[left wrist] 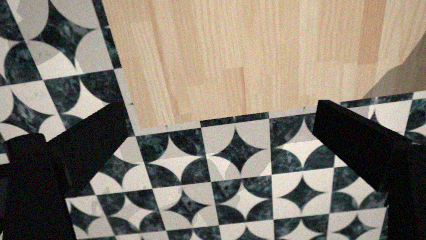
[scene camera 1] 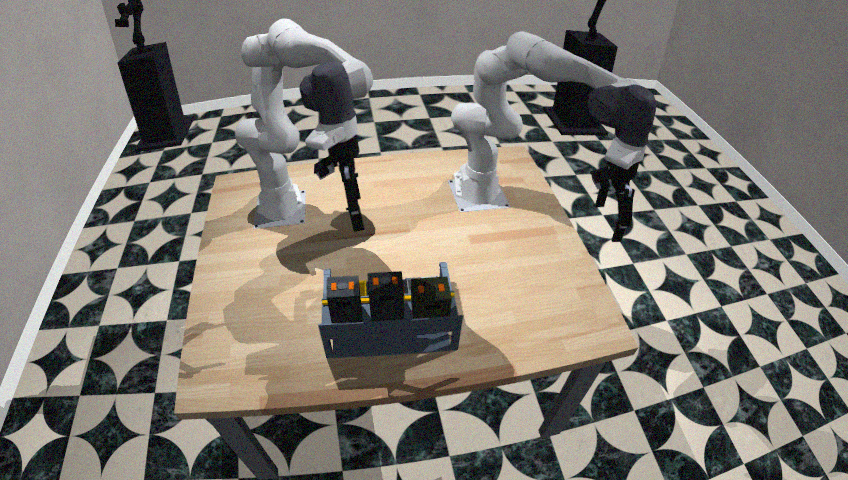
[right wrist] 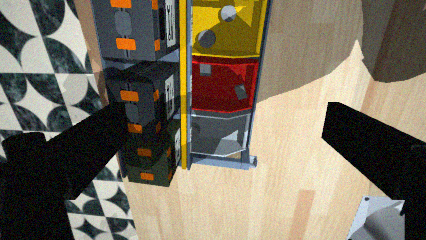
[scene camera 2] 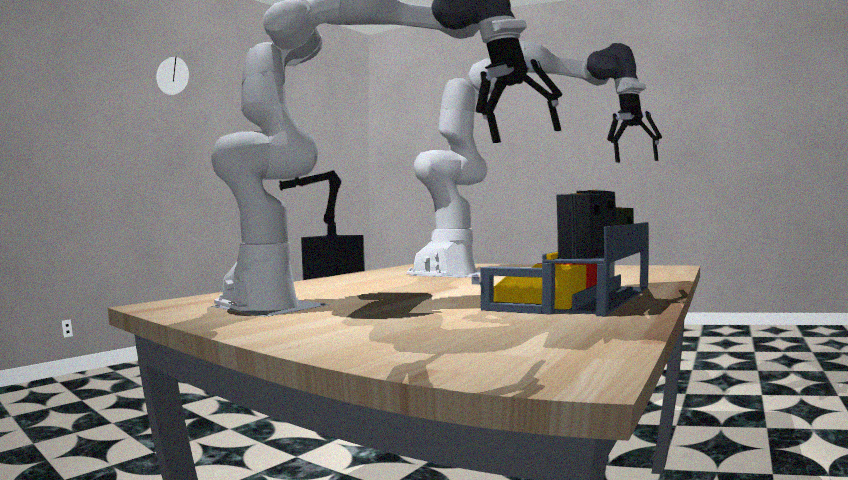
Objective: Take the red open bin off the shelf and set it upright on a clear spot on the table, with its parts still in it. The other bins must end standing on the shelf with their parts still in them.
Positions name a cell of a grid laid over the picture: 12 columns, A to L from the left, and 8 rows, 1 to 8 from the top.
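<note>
A red bin (right wrist: G4) is out of frame in the left wrist view. A blue-grey shelf (scene camera 2: I5) shows in scene camera 1 too, as the blue-grey shelf (scene camera 1: F6); in the left wrist view the blue-grey shelf is out of frame. I see a yellow bin (scene camera 2: H5) and a grey bin (right wrist: G5). I also see a green box (scene camera 1: G5), and the right wrist view has the green box (right wrist: E6). My right gripper (scene camera 2: H3) is visible, as is my left gripper (scene camera 1: I4); the left wrist view shows my left gripper (left wrist: G4), and scene camera 2 shows my left gripper (scene camera 2: J3).
</note>
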